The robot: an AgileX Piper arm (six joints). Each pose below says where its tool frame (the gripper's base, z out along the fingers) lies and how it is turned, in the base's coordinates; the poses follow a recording.
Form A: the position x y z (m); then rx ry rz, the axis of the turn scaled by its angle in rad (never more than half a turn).
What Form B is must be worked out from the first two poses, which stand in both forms.
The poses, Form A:
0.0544, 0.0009, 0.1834, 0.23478, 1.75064, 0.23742
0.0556, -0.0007, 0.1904, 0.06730, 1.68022, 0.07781
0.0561, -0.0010, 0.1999, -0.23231, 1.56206, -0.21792
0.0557, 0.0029, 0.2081, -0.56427, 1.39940, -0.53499
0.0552, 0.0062, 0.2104, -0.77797, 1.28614, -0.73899
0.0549, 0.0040, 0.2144, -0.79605, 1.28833, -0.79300
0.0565, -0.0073, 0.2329, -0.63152, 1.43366, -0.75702
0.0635, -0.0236, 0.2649, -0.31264, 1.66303, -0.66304
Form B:
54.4, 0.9, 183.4, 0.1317, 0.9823, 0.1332, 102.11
55.6, -0.7, 190.4, 0.0400, 0.9981, 0.0462, 96.45
56.1, -1.0, 199.9, -0.1457, 0.9798, -0.1367, 91.34
55.7, 2.9, 208.1, -0.3525, 0.8741, -0.3342, 91.73
55.2, 6.2, 210.4, -0.4645, 0.7679, -0.4412, 95.97
54.9, 4.0, 214.4, -0.4657, 0.7536, -0.4639, 97.95
56.5, -7.3, 232.9, -0.3630, 0.8240, -0.4351, 99.69
63.5, -23.6, 264.9, -0.1720, 0.9150, -0.3648, 104.13

